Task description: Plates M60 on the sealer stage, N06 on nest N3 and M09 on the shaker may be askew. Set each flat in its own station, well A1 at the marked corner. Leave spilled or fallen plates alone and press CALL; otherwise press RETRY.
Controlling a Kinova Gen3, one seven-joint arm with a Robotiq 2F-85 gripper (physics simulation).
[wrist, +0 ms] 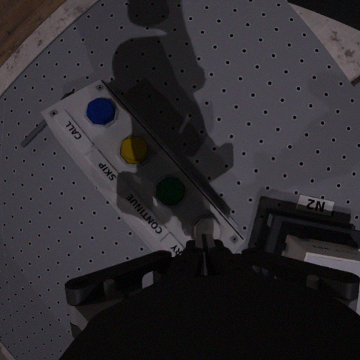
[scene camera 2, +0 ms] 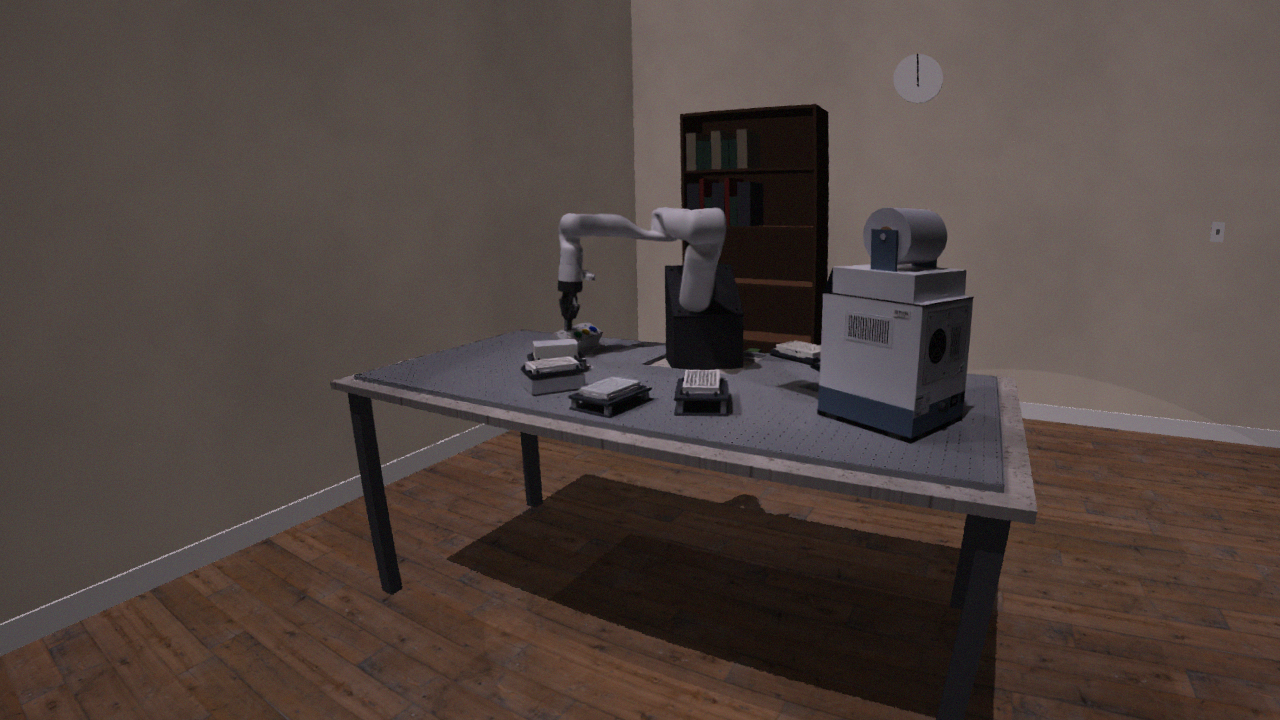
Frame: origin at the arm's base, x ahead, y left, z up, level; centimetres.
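Seen in the pictures: gripper, fingertip midpoint: (scene camera 2: 567, 331); arm's base, origin of the base link: (scene camera 2: 694, 300).
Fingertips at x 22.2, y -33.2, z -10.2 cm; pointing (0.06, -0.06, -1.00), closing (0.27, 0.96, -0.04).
Offsets run from my fingertips to a thing's top centre.
My gripper (scene camera 2: 569, 325) (wrist: 203, 245) is shut with nothing between its fingers. It points down at the button panel @[dx -6.3, dy -4.7, dz -0.2 cm] (scene camera 2: 588, 338) (wrist: 80, 99) at the table's back left. In the wrist view its fingertips overlap the near edge of the pale RETRY button (wrist: 207, 226); whether they touch it I cannot tell. The blue CALL button (wrist: 101, 111) is at the panel's far end. In the scene view white plates @[dx +22.0, dy +47.6, dz -3.5 cm] (scene camera 2: 611, 387) @[dx +6.4, dy +62.2, dz -2.0 cm] (scene camera 2: 701, 382) @[dx +23.3, dy +25.6, dz -1.6 cm] (scene camera 2: 552, 364) @[dx -17.6, dy +74.5, dz +3.1 cm] (scene camera 2: 796, 349) lie on dark stations; they look roughly level. Their labels and A1 corners are too small to read.
Yellow SKIP (wrist: 134, 149) and green CONTINUE (wrist: 170, 190) buttons sit between CALL and RETRY. Nest N2 (wrist: 262, 212) holds a pale block or plate beside the panel. A large white machine @[dx -14.1, dy +100.6, dz +37.0 cm] (scene camera 2: 868, 353) with a roll on top stands at the table's right. The black robot base (scene camera 2: 704, 340) stands mid-back.
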